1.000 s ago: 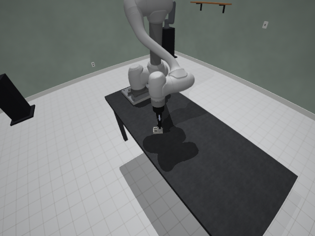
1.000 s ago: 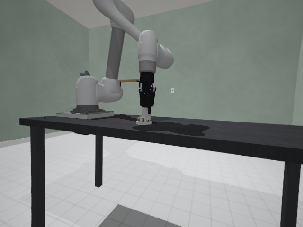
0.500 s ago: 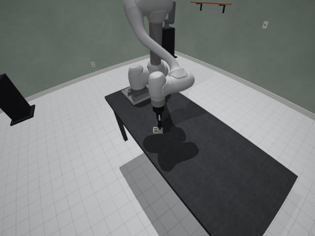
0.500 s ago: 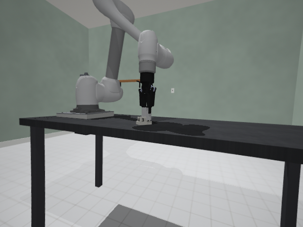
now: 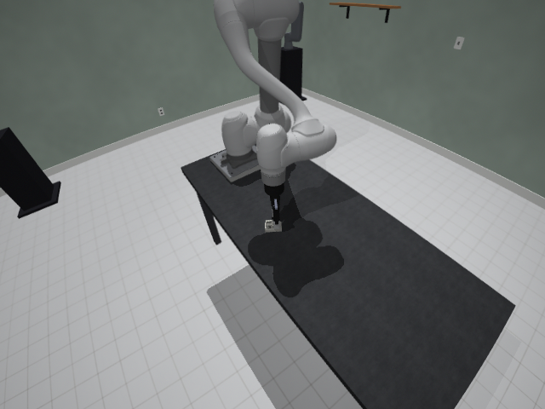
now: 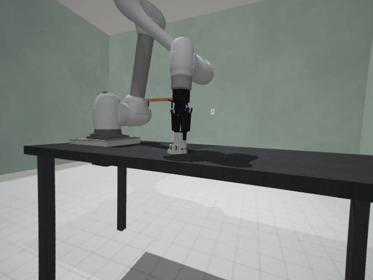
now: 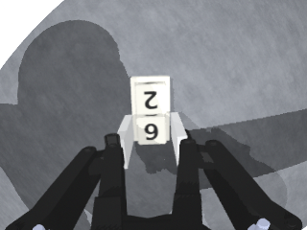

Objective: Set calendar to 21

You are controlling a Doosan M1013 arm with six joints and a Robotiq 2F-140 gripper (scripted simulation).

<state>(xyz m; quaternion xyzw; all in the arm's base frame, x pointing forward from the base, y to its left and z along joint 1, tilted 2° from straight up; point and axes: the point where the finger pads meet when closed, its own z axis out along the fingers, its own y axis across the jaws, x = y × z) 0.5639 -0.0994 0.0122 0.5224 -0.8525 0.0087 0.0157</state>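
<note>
The cube is 3 cm below my hand. The rest, counted from my hand: white tray 1 cm behind, 1 cm to the right, 5 cm below.
</note>
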